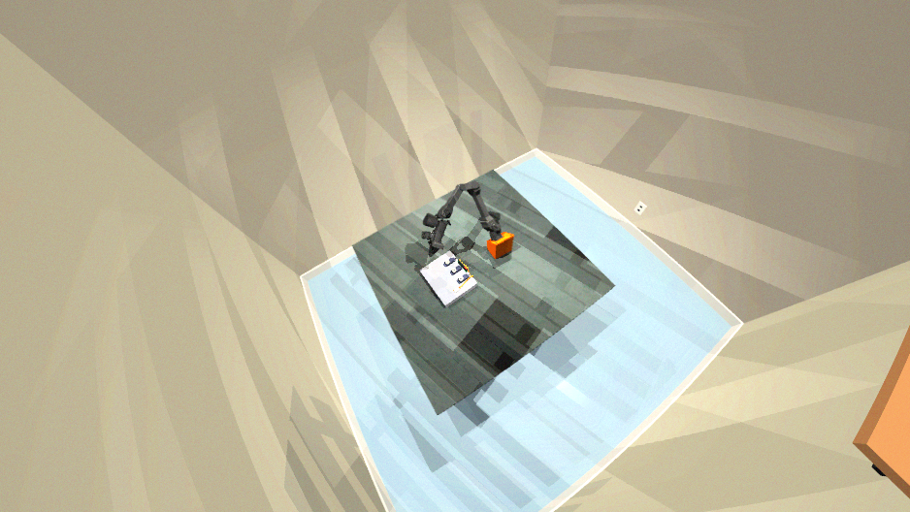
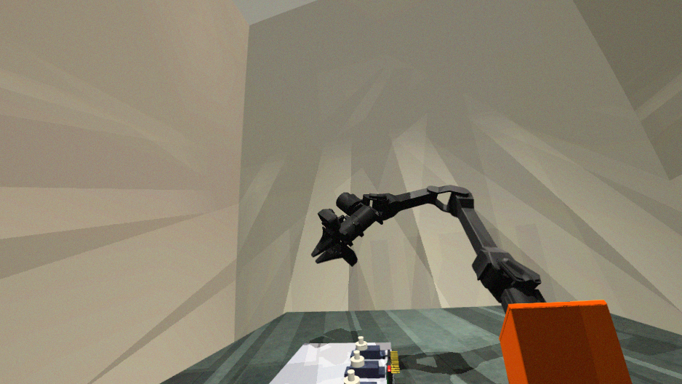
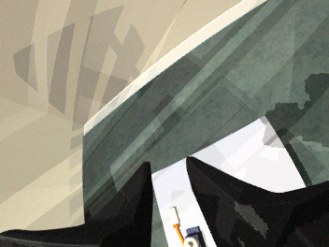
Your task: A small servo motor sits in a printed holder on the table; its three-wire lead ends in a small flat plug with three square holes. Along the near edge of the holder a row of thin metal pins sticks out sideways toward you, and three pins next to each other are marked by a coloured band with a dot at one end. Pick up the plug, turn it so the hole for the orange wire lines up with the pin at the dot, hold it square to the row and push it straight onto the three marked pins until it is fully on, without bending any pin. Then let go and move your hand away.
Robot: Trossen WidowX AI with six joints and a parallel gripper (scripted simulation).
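My gripper tip is 160 mm past the red band, 90 mm to the right of it and 200 mm above it. From my gripper tip the other things lie so: holder 10 mm behind, 60 mm to the left, 250 mm below.
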